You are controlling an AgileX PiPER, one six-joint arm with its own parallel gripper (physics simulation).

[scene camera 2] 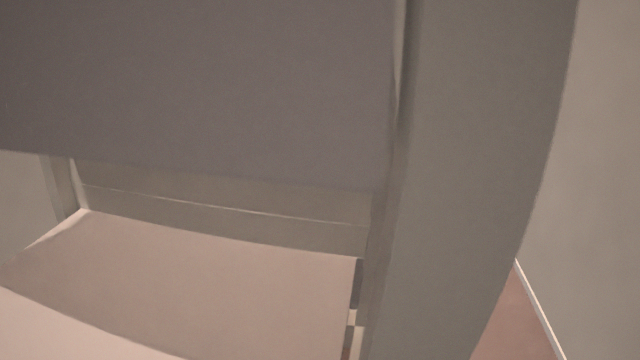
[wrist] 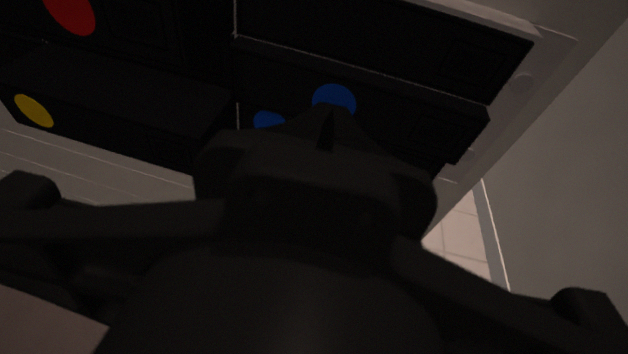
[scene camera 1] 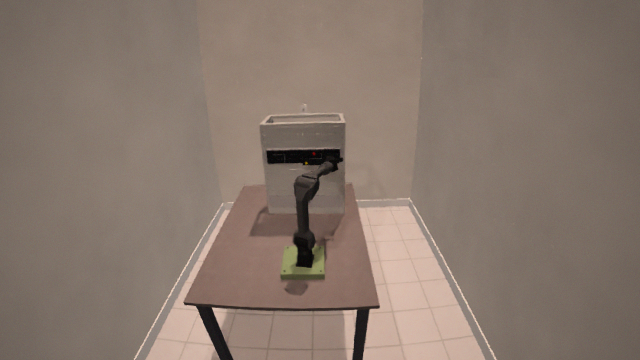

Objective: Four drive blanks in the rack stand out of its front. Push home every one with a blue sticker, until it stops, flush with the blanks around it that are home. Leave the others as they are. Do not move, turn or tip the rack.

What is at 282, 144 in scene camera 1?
A grey rack.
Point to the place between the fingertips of my gripper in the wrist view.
328, 125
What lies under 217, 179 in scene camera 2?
A grey rack.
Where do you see a grey rack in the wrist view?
450, 94
